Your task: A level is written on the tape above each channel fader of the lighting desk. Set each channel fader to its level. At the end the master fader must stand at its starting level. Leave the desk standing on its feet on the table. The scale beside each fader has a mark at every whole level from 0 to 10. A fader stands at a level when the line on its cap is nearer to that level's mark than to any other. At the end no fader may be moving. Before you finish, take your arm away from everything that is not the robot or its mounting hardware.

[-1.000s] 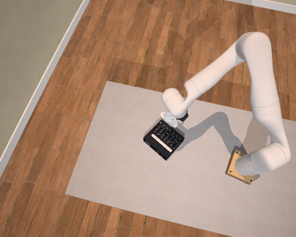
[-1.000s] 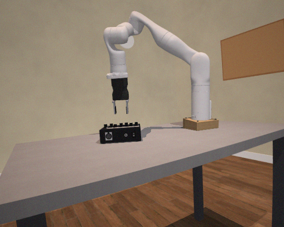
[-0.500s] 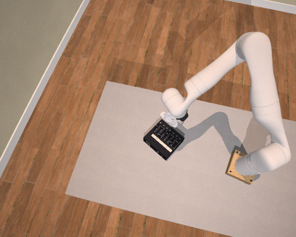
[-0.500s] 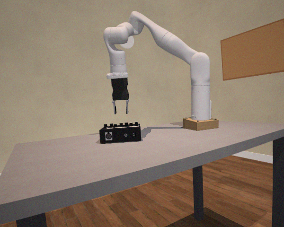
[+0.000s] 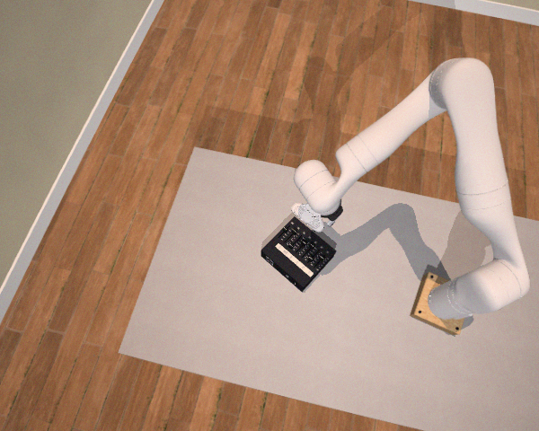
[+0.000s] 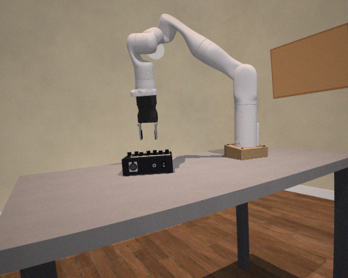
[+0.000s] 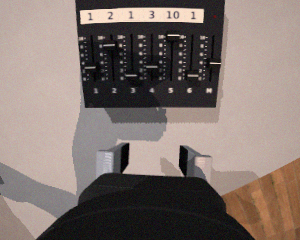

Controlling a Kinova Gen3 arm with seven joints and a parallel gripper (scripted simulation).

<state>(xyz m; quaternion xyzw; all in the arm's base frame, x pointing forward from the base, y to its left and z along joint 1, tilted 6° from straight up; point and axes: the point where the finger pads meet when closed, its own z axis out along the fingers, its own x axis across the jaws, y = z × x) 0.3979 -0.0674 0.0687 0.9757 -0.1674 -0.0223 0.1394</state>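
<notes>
My gripper is now 9 cm short of the master fader cap, 6 cm to the right of it and 6 cm above it.
</notes>
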